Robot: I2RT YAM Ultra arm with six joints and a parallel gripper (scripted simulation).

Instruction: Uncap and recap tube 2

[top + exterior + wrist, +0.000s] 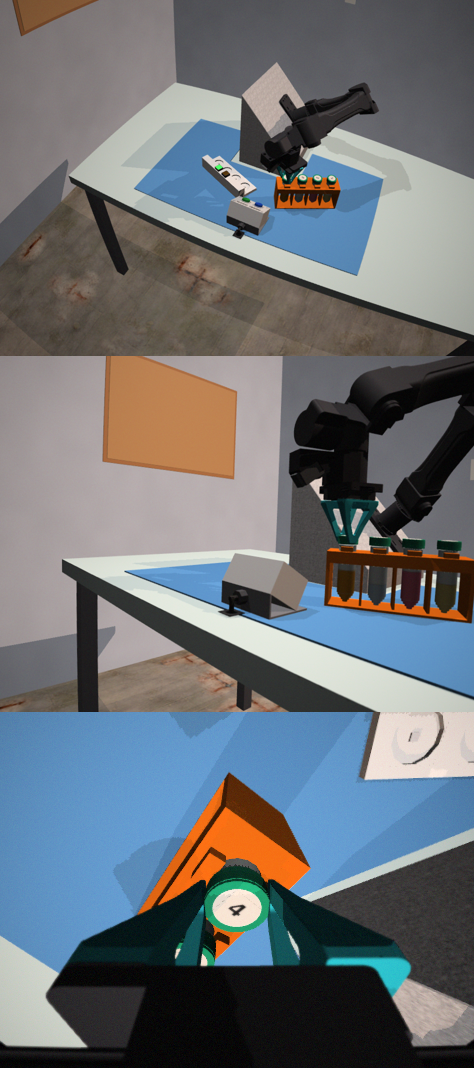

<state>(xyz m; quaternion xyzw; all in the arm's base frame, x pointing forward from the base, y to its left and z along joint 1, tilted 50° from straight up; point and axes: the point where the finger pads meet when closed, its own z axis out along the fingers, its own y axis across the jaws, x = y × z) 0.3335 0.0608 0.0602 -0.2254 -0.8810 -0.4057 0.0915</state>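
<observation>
The cap 4 lies right at my hand. Also, from my hand: cap 3 (3 cm behind, 5 cm to the left); cap 2 (5 cm behind, 10 cm to the left); key desk (12 cm ahead, 7 cm to the right, 6 cm below).
</observation>
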